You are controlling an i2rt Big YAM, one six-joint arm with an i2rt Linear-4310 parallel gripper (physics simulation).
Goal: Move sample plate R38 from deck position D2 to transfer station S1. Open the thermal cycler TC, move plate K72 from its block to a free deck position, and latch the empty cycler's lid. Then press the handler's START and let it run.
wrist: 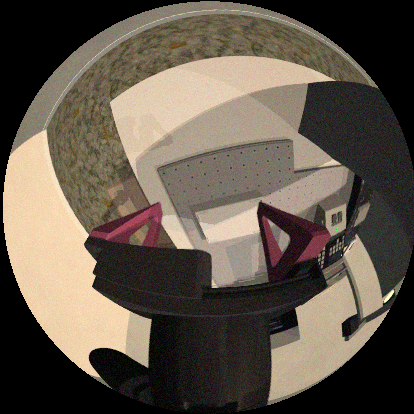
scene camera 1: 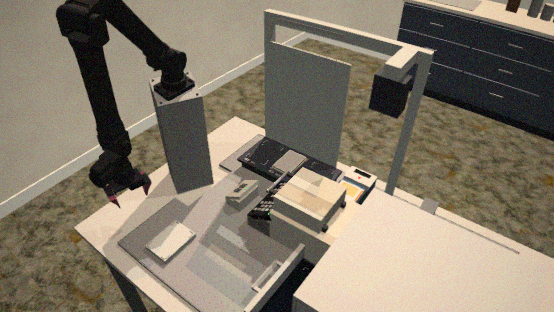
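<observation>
My gripper is open and empty, high over the table's left side, in front of the robot's pedestal. A white plate lies flat on the perforated grey board; its label is not readable. A lighter grey plate lies on the black deck unit at the back; its label is not readable either. A beige boxy machine, apparently the thermal cycler, stands right of the middle with its lid down. Its block and any plate inside are hidden. A small box with buttons stands left of it.
A black keypad is beside the beige machine. The grey pedestal rises behind my gripper. A tall grey panel and a frame carrying a black box stand behind. A white device is at the back right; a large white cabinet is front right.
</observation>
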